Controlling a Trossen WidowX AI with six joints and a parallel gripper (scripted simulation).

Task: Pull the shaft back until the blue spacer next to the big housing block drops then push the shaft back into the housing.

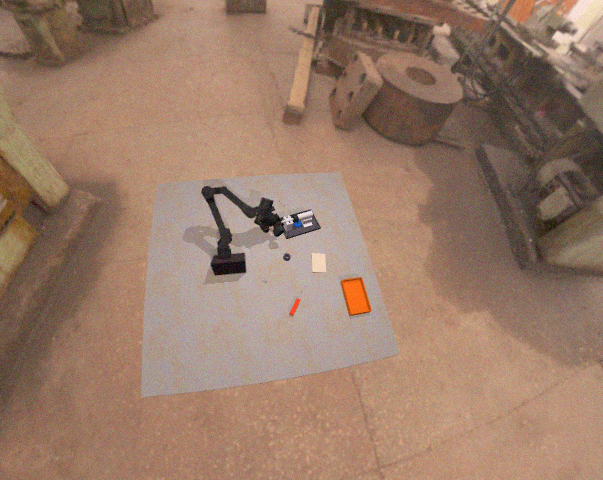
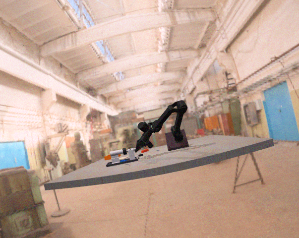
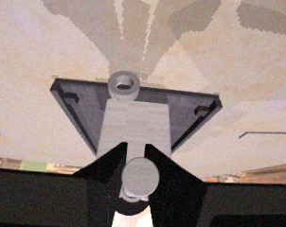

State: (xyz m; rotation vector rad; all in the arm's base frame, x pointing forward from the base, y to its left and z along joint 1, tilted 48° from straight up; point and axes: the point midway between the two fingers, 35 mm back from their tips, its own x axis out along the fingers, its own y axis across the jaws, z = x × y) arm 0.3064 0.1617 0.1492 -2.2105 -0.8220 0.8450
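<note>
The shaft lies 20 mm ahead of my gripper tip, 20 mm above it and 10 mm to the left of it. Also, from my gripper tip: black ring (200 mm to the right, 50 mm below, 20 mm ahead); then blue spacer (100 mm ahead, 40 mm below, 30 mm to the left); then cream card (240 mm to the right, 200 mm ahead, 50 mm below).
</note>
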